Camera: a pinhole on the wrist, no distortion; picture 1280 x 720 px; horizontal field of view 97.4 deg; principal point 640.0 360.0 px. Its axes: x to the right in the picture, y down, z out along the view. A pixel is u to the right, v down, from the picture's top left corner.
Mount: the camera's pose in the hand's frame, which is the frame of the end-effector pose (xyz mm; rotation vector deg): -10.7 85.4 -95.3 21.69 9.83 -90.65
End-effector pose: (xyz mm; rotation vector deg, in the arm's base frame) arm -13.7 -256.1 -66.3 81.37 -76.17 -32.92
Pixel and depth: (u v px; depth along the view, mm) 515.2 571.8 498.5
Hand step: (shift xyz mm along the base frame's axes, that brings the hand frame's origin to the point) -350.9 -253.5 -97.8
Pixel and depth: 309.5 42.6 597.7
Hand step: -678.1 232.8 -97.0
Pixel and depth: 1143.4 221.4 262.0
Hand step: 7.5 41.4 -250.7
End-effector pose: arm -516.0 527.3 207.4 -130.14 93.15 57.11
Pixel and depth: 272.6 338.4 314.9
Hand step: -276.1 115.3 -124.8
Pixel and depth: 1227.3 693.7 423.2
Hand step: 392.2 139.9 -356.2
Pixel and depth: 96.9 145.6 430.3
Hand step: -520.5 258.5 -108.8
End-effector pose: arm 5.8 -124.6 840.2 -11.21 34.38 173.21
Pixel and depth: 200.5 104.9 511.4
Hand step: 224.3 -97.5 602.7
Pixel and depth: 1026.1 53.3 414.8
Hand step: 295.0 342.2 73.9
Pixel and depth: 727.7 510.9 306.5
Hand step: -44.9 133.9 139.0
